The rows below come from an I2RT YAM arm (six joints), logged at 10 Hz.
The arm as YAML. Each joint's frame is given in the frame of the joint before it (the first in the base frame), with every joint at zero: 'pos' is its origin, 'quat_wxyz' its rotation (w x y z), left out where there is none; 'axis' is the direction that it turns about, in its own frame. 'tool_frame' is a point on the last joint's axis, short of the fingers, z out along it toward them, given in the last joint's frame.
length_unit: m
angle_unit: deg
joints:
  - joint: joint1
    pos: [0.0, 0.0, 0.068]
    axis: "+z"
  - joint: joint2
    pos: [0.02, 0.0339, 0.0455]
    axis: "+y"
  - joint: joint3
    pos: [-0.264, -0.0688, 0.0]
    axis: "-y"
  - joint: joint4
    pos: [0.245, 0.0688, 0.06]
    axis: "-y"
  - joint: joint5
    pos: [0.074, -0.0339, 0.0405]
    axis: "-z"
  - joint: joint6
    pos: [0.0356, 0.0, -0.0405]
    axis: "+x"
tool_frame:
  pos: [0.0, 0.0, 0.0]
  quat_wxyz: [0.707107, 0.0, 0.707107, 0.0]
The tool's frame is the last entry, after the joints.
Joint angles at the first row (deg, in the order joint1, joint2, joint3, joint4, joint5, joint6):
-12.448, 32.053, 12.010, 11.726, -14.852, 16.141
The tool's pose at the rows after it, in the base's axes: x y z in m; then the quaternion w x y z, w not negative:
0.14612 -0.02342 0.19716 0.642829 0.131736 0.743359 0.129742
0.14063 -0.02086 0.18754 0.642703 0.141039 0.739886 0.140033
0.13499 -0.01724 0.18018 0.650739 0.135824 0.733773 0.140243
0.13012 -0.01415 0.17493 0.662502 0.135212 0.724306 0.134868
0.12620 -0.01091 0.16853 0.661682 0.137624 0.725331 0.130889
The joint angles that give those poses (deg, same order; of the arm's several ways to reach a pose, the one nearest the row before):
-12.340, 29.322, 8.731, 12.318, -13.564, 19.507
-11.681, 26.481, 6.197, 12.339, -13.058, 21.278
-10.393, 22.786, 3.814, 12.295, -11.988, 21.256
-8.844, 18.920, 1.824, 12.101, -9.740, 21.234
-7.027, 15.464, 0.470, 9.782, -7.442, 21.256

